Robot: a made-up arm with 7 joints. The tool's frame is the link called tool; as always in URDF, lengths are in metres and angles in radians. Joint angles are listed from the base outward.
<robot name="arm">
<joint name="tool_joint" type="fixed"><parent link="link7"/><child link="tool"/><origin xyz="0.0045 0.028 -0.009" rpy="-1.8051 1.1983 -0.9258"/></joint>
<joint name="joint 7" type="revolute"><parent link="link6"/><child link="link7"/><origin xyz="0.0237 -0.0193 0.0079" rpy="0 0 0"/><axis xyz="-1 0 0"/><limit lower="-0.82" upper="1.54"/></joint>
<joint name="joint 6" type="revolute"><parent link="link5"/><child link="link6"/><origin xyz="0.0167 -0.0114 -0.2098" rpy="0 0 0"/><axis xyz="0 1 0"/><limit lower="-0.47" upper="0.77"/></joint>
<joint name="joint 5" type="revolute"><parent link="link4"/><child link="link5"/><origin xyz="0.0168 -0.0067 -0.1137" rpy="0 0 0"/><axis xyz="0 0 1"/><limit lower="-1.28" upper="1.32"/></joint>
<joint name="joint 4" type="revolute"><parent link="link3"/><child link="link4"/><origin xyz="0.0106 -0.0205 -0.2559" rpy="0 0 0"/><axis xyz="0 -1 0"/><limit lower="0.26" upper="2.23"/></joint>
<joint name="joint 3" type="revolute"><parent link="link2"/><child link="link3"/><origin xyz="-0.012 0.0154 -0.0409" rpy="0 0 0"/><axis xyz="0 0 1"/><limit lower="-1.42" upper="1.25"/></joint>
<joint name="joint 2" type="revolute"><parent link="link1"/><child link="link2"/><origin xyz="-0.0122 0.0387 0.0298" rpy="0 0 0"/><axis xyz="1 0 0"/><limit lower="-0.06" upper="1.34"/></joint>
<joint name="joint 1" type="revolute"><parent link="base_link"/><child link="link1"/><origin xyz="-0.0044 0.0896 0.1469" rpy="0 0 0"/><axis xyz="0 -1 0"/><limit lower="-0.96" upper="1.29"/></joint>
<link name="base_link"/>
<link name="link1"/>
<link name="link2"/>
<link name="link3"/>
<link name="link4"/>
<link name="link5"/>
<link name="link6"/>
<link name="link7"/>
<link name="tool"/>
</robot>
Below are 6 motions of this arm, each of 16 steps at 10 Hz.
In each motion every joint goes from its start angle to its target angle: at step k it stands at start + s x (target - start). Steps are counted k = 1, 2, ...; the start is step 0. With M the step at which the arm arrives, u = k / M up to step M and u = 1 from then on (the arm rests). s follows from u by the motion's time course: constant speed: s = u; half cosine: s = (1 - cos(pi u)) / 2; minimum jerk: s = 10 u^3 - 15 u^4 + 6 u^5.
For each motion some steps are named. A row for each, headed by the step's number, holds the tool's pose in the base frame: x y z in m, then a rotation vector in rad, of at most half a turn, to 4 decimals.
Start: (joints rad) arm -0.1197 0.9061 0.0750 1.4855 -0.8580 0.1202 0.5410
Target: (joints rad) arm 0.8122 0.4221 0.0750 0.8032 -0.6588 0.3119 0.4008
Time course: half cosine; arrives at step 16
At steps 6, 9, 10, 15, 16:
6: 0.3607 0.3584 -0.0419 0.3835 0.7708 -0.0970
9: 0.4160 0.3553 -0.0182 0.1241 0.6193 -0.0269
10: 0.4349 0.3497 -0.0080 0.0431 0.5739 -0.0194
15: 0.4955 0.3167 0.0371 -0.1951 0.4476 -0.0406
16: 0.4974 0.3153 0.0389 -0.2021 0.4441 -0.0423

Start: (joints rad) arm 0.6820 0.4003 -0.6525 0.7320 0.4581 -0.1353 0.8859
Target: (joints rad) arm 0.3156 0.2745 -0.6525 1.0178 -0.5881 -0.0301 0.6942
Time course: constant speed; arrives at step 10
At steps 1, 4, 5, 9, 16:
1: 0.4488 0.1437 -0.1371 -0.6581 0.7510 -1.1841
4: 0.4099 0.0978 -0.1721 -0.4123 0.9249 -1.1739
5: 0.3958 0.0837 -0.1825 -0.3256 0.9697 -1.1709
9: 0.3358 0.0334 -0.2167 0.0354 1.0819 -1.1580
16: 0.3203 0.0224 -0.2233 0.1275 1.0934 -1.1537

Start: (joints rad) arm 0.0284 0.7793 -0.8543 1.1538 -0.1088 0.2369 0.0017
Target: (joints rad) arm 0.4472 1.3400 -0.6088 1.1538 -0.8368 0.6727 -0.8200
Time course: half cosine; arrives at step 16
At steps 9, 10, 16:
9: 0.2777 0.3605 -0.1386 1.0728 0.4159 0.1515
10: 0.2865 0.3823 -0.1121 1.2154 0.2931 0.2440
16: 0.3002 0.4496 -0.0177 1.6825 -0.1208 0.5335

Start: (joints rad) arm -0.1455 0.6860 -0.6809 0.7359 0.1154 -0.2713 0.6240
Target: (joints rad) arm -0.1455 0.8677 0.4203 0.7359 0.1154 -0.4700 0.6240
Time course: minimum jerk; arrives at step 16
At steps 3, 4, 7, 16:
3: 0.1095 0.3101 -0.3412 -0.5363 1.4096 -0.7060
4: 0.1220 0.3247 -0.3325 -0.5350 1.3552 -0.6751
7: 0.1744 0.4030 -0.2761 -0.5067 1.0735 -0.5232
16: 0.2059 0.5669 -0.1007 -0.3432 0.4493 -0.2239

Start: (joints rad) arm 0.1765 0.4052 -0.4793 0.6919 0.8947 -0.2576 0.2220
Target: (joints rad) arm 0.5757 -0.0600 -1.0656 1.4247 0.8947 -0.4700 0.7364
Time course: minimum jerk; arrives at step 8
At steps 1, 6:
1: 0.2853 0.2331 -0.2882 -1.2322 0.3533 -0.2165
6: 0.2757 -0.1475 -0.0103 -1.2700 0.0259 -2.0575

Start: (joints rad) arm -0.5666 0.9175 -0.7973 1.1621 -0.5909 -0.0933 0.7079
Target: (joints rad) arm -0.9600 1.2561 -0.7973 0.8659 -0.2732 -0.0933 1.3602
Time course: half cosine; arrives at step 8
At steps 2, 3, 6, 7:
2: -0.1187 0.3053 -0.2913 0.1102 2.3717 -1.1616
3: -0.1464 0.3442 -0.2776 0.0209 2.5891 -1.0875
6: -0.2118 0.4723 -0.1992 0.3083 -2.8862 0.6065
7: -0.2182 0.4964 -0.1791 0.3617 -2.8124 0.4769

